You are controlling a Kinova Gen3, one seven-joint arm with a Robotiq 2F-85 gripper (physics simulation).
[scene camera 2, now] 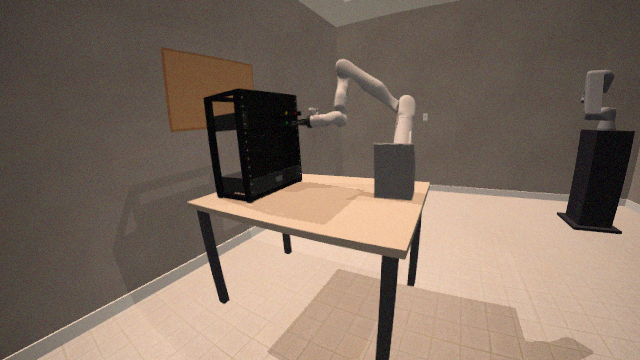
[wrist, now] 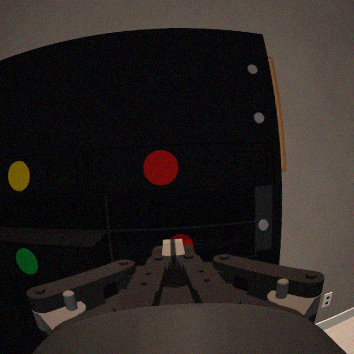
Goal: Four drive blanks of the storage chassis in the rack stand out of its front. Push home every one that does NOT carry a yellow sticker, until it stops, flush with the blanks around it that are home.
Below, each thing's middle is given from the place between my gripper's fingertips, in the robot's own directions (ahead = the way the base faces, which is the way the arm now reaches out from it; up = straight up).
My gripper is now 14 cm short of the black rack [scene camera 2: 269, 163], 16 cm to the right of it and 11 cm above it.
